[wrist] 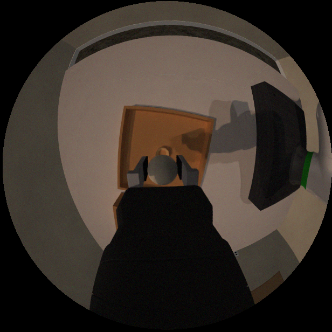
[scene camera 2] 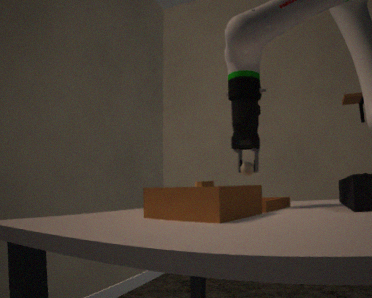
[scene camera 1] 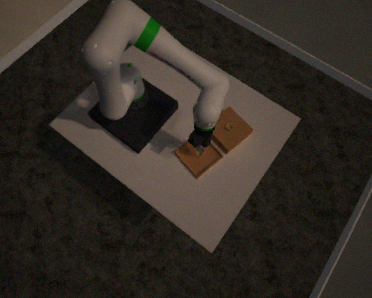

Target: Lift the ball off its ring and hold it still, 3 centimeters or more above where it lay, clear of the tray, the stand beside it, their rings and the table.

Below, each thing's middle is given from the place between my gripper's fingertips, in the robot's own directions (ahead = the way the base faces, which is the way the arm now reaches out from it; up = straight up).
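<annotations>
Pale ball [wrist: 162, 169]: my gripper is 10 mm to the right of it and 10 mm below it. Counted from my hand, the orange tray [scene camera 1: 197, 163] is 90 mm below, and the stand [scene camera 2: 206, 203] is 60 mm ahead, 210 mm to the left and 70 mm below.
</annotations>
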